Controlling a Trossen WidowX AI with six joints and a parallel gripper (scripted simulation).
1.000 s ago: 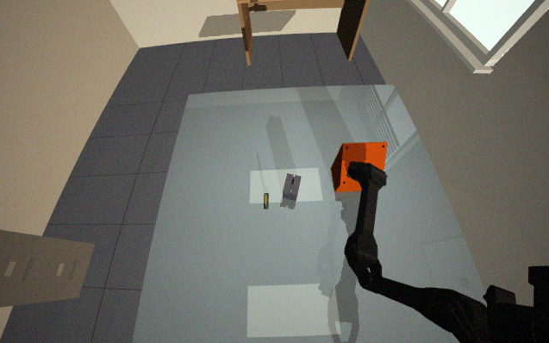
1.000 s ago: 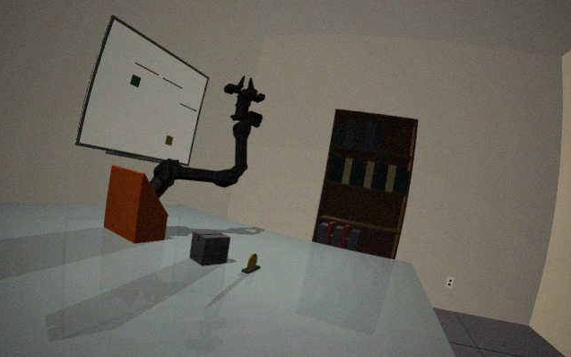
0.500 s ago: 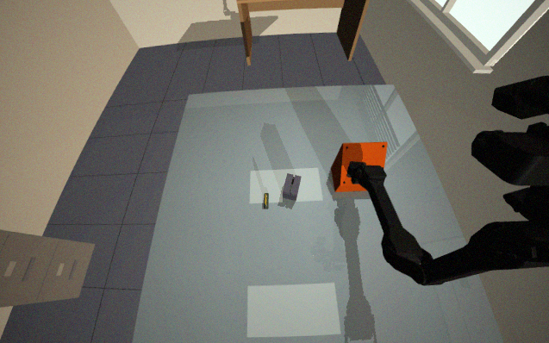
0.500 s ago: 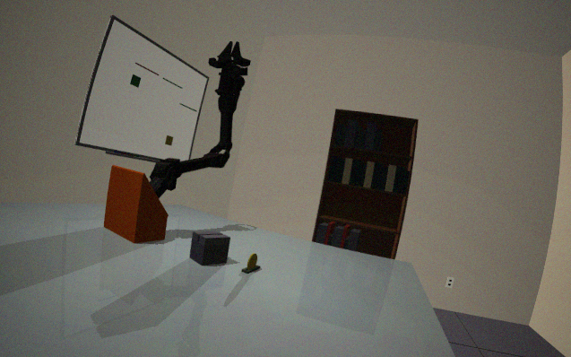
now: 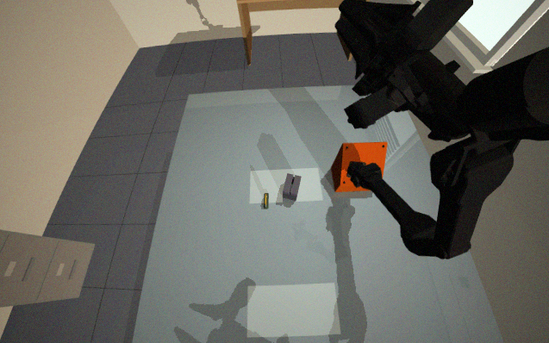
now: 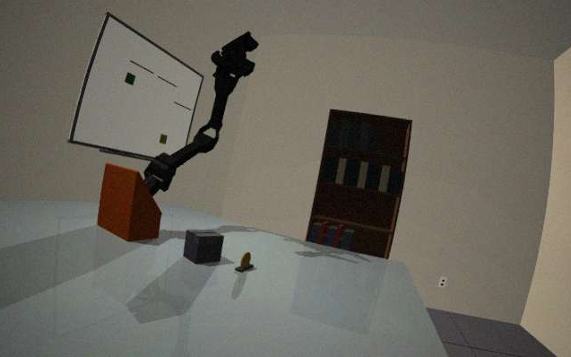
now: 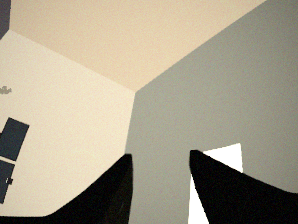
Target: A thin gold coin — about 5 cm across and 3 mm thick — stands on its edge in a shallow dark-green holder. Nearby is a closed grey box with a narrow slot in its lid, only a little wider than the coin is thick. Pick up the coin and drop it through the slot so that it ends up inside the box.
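Right now my gripper tip is 140 mm short of the gold coin, 30 mm to the right of it and 640 mm above it.
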